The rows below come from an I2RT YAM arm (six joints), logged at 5 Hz.
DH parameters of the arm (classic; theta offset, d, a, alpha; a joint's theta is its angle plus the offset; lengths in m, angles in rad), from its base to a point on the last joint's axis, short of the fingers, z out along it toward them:
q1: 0 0.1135 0.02 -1.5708
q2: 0 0 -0.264 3.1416
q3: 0.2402 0 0.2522 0
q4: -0.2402 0 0.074 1.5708
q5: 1.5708 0 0 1.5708
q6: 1.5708 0.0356 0 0
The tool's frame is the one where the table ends.
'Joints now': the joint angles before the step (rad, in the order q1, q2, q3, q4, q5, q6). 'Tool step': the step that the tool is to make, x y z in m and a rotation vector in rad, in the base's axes. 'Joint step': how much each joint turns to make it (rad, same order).
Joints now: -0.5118 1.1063 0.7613 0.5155 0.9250 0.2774
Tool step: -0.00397 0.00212 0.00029 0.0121 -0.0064 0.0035
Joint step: -0.0006 -0.0225 -0.0034 -0.0382 -0.0018 0.0235
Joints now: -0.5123 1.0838 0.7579 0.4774 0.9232 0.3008
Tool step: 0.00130 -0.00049 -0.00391 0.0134 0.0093 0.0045
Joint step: 0.0006 0.0049 -0.0038 -0.0160 -0.0029 0.0126
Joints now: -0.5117 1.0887 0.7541 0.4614 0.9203 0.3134
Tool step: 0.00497 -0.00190 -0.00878 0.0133 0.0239 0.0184
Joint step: 0.0017 0.0230 -0.0119 0.0053 -0.0166 0.0029
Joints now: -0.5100 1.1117 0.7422 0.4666 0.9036 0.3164
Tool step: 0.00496 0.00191 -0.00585 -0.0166 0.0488 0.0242
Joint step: 0.0151 0.0172 -0.0187 0.0474 -0.0130 -0.0592
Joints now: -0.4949 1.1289 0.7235 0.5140 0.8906 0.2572
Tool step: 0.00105 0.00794 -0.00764 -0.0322 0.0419 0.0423
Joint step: 0.0283 -0.0074 -0.0480 0.0738 -0.0199 -0.0719
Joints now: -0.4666 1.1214 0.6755 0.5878 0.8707 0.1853
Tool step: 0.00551 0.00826 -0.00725 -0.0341 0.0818 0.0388
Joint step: 0.0386 0.0114 -0.0305 0.0596 -0.0101 -0.1008
